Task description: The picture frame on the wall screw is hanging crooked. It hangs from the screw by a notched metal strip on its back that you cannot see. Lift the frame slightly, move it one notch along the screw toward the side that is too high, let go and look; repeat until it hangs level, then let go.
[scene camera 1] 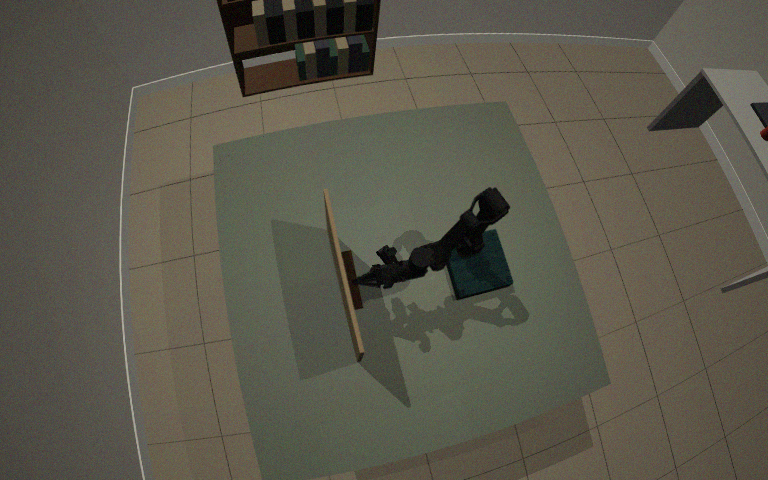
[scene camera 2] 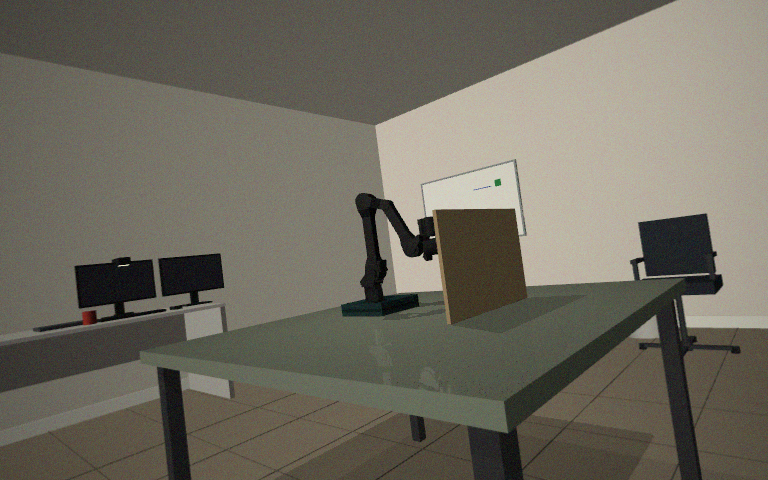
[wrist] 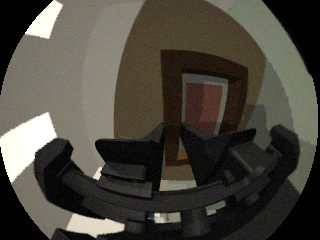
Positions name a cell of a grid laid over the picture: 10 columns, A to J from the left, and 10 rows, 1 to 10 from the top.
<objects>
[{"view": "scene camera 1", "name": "my gripper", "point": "E6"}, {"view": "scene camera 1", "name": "tan wall board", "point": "E8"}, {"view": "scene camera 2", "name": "tan wall board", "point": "G6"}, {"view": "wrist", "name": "my gripper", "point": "F6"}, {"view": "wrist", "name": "brown picture frame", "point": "G4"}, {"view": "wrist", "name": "tan wall board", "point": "E5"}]
</objects>
